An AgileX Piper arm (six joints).
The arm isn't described. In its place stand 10 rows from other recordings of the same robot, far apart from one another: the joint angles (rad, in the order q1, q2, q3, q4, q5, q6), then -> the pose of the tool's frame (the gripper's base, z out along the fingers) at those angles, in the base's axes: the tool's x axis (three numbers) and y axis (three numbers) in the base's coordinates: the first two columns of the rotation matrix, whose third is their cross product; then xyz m.
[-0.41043, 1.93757, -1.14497, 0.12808, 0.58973, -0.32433] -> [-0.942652 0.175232 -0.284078 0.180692 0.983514 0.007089 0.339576 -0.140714 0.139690]
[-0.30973, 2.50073, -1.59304, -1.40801, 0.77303, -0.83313] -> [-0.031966 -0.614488 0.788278 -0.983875 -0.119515 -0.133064 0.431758 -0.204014 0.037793]
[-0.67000, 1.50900, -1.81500, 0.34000, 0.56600, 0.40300] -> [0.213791 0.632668 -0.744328 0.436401 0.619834 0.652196 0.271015 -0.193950 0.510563]
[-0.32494, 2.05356, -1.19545, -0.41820, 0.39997, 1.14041] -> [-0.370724 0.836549 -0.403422 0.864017 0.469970 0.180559 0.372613 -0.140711 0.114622]
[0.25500, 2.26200, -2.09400, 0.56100, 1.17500, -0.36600] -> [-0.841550 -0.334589 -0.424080 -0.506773 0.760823 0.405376 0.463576 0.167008 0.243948]
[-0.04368, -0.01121, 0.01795, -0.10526, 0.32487, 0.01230] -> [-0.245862 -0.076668 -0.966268 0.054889 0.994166 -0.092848 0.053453 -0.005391 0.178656]
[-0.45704, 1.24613, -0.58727, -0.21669, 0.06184, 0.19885] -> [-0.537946 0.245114 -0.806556 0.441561 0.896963 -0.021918 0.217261 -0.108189 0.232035]
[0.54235, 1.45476, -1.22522, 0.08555, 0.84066, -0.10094] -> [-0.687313 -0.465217 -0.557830 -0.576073 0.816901 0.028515 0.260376 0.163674 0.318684]
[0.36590, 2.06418, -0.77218, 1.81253, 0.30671, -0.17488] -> [-0.391730 0.870622 0.297597 0.877477 0.256226 0.405440 0.284804 0.137691 0.048505]
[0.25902, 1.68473, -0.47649, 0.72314, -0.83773, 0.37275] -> [-0.081657 0.687451 -0.721625 0.444268 0.673237 0.591082 0.273822 0.026261 0.150130]
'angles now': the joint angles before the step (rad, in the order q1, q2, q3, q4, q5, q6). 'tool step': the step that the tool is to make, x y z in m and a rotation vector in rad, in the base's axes. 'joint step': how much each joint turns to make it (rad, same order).
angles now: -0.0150 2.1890 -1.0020 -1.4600 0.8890 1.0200
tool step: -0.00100 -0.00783 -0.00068 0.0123 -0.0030 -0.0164
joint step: -0.0250 0.0000 -0.0010 -0.0021 -0.0150 0.0000
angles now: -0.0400 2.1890 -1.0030 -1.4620 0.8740 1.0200
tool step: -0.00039 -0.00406 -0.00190 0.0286 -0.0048 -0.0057
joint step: -0.0170 0.0000 0.0000 0.0031 -0.0310 0.0000
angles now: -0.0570 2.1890 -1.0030 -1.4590 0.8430 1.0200
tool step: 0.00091 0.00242 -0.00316 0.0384 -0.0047 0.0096
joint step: 0.0000 0.0020 0.0000 0.0090 -0.0390 0.0000
